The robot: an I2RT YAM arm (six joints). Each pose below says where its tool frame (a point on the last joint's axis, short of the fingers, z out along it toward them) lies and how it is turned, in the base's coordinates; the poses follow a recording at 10 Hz.
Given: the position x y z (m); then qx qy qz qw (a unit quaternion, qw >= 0).
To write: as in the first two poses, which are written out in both.
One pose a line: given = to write
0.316 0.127 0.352 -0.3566 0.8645 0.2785 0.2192 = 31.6 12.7 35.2 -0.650 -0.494 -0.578 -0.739 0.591 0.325
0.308 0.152 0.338 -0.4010 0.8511 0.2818 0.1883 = 30.8 15.2 33.8 -0.608 -0.576 -0.547 -0.789 0.520 0.329
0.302 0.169 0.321 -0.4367 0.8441 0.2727 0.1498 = 30.2 16.9 32.1 -0.574 -0.656 -0.491 -0.819 0.470 0.330
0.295 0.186 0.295 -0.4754 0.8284 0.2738 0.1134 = 29.5 18.6 29.5 -0.522 -0.725 -0.448 -0.850 0.398 0.346
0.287 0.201 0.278 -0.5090 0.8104 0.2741 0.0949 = 28.7 20.1 27.8 -0.464 -0.773 -0.433 -0.877 0.332 0.348
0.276 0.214 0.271 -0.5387 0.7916 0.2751 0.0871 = 27.6 21.4 27.1 -0.404 -0.805 -0.434 -0.901 0.268 0.342
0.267 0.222 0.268 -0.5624 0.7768 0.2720 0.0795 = 26.7 22.2 26.8 -0.355 -0.830 -0.429 -0.917 0.219 0.333
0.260 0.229 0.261 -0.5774 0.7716 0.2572 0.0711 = 26.0 22.9 26.1 -0.323 -0.855 -0.407 -0.928 0.201 0.315
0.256 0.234 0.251 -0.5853 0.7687 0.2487 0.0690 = 25.6 23.4 25.1 -0.305 -0.865 -0.397 -0.934 0.191 0.302
